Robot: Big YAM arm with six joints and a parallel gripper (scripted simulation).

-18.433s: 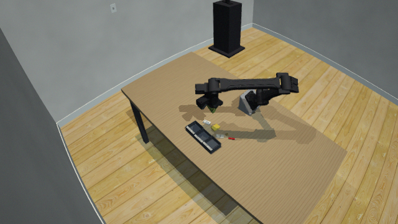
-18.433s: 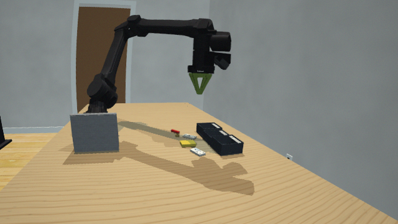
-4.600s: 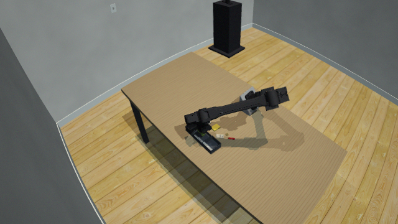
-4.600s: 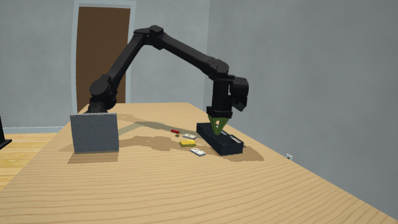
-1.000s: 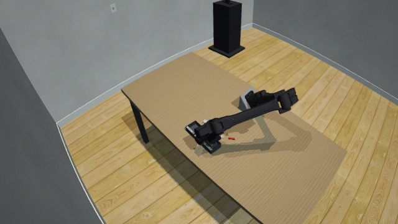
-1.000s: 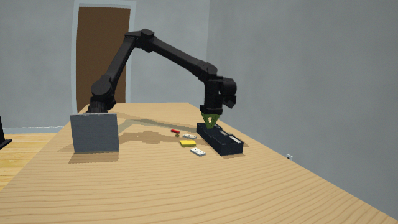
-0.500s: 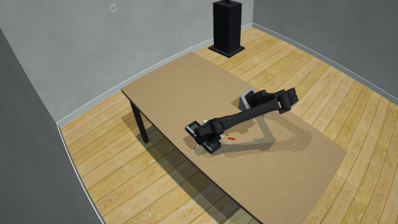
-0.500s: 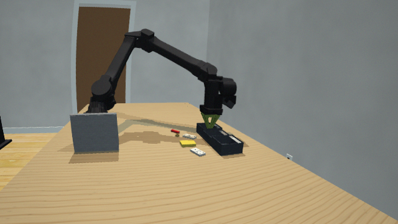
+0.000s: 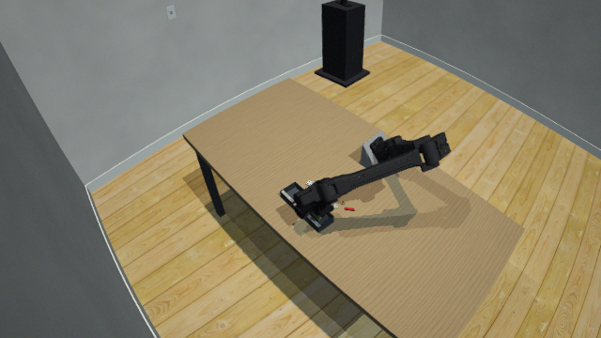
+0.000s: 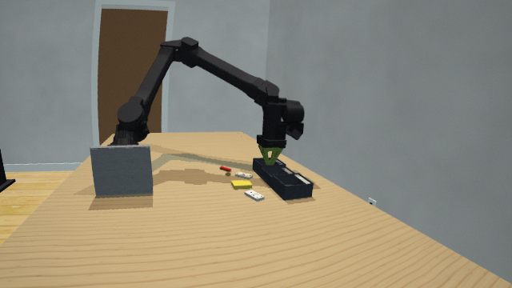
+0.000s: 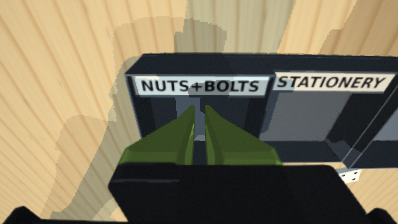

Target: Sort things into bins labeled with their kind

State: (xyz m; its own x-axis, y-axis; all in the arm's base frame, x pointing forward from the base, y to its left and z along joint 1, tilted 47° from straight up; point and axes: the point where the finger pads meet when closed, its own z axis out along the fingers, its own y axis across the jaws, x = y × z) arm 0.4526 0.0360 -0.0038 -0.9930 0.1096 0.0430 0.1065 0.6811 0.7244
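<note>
My gripper is now 130 mm past the red battery, 60 mm to the right of it and 20 mm above it. The rest, counted from my hand: yellow block: 130 mm behind, 80 mm to the right, 20 mm below; long black bin: 10 mm behind, 80 mm to the right, 10 mm below; small nut: 140 mm behind, 10 mm to the left, 20 mm below.
</note>
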